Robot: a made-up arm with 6 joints. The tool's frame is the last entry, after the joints.
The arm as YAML. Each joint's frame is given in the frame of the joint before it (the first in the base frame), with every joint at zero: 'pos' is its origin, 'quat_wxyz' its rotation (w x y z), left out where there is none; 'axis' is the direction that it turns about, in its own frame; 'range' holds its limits. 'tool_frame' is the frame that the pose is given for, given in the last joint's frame.
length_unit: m
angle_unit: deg
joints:
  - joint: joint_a
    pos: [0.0, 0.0, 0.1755]
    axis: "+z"
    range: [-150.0, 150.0]
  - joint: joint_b
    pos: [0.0, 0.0, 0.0]
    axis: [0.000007, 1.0, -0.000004]
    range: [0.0, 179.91]
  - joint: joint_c
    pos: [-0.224, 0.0, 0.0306]
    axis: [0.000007, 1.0, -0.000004]
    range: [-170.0, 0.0]
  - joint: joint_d
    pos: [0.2, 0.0, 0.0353]
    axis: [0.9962, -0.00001, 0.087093]
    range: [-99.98, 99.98]
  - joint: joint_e
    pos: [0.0, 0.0, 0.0]
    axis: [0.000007, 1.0, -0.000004]
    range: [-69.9, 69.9]
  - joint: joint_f
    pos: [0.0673, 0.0, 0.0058]
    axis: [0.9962, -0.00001, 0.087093]
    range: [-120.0, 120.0]
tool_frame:
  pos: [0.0, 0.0, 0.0]
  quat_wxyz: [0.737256, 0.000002, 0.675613, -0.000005]
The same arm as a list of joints. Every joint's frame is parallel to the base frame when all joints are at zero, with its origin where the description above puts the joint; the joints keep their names.
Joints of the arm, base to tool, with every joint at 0 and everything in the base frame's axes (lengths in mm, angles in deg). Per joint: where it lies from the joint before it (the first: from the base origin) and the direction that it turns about. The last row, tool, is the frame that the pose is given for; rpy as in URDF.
joint_a: offset 0 0 175.5 axis 0 0 1
joint_b: offset 0 0 0 axis 0 1 0
joint_c: offset -224 0 30.6 axis 0 1 0
joint_d: offset 200 0 35.3 axis 0.9962 0 0.0871
joint_e: offset 0 0 0 axis 0 1 0
joint_f: offset 67.3 0 5.8 axis 0.9962 0 0.0871
tool: offset 0 0 0 rpy 0 85 0
Joint limits (deg, base to tool): -150..150 0..179.91 -170..0 -99.98..99.98 -69.9..69.9 -120..120

